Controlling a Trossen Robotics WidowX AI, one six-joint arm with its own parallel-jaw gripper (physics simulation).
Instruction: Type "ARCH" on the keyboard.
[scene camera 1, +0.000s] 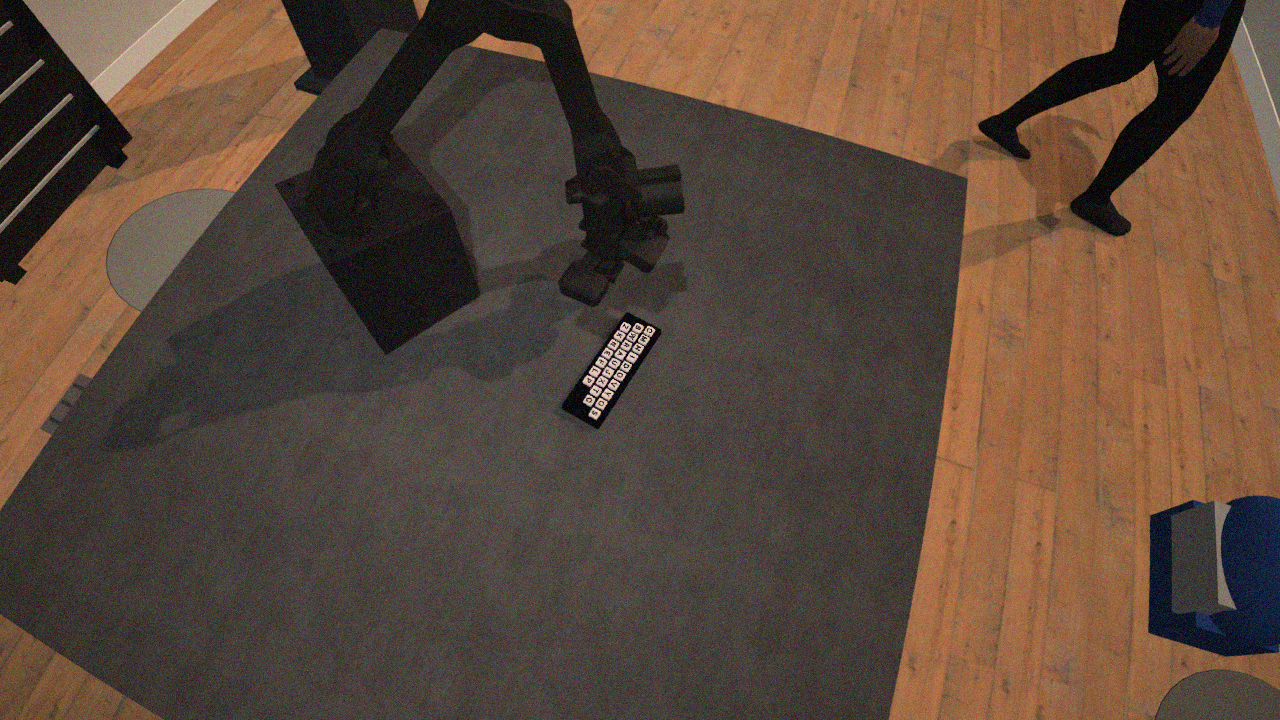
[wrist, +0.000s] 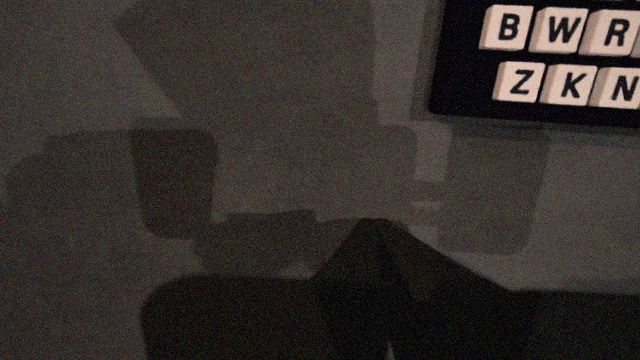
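Observation:
My gripper is visible to me at (scene camera 1: 612, 280), and the wrist view has my gripper too (wrist: 371, 230). There is also a black keyboard (scene camera 1: 599, 388) that I can see.

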